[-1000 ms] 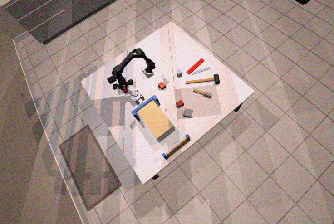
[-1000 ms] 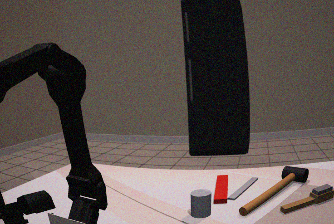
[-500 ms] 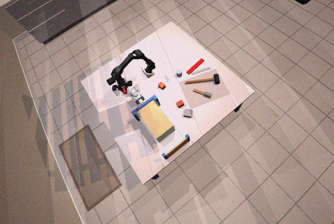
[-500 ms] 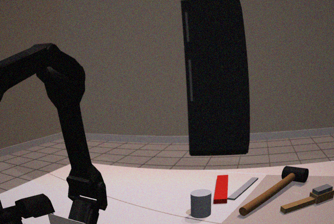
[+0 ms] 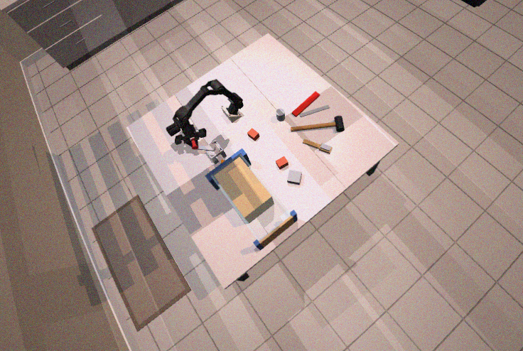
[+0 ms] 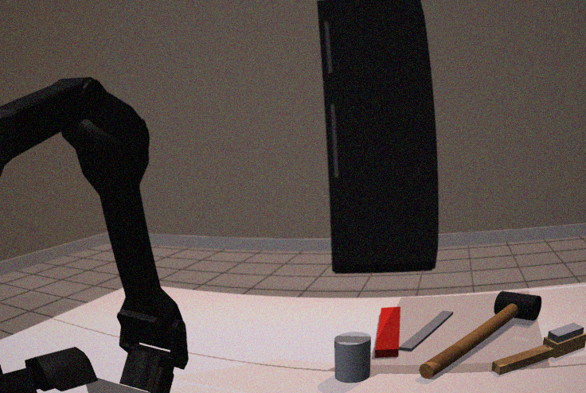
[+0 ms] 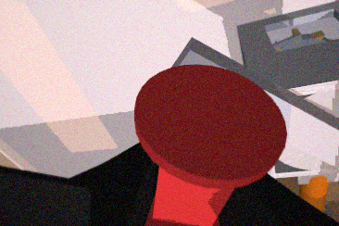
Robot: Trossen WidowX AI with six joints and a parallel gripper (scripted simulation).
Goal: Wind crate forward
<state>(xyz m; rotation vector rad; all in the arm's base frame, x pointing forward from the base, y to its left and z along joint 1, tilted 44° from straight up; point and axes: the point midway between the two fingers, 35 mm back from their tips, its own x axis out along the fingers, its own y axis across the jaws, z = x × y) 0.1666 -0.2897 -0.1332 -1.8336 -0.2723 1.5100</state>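
Now: the winch handle 30 mm to the left of my gripper tip, 30 mm below it and 10 mm ahead of it. Round my gripper tip: clear-panelled cubby 450 mm ahead, 140 mm to the left, 10 mm below; then grey hand winch 100 mm below, 70 mm to the left, 30 mm ahead; then red knob 10 mm behind.
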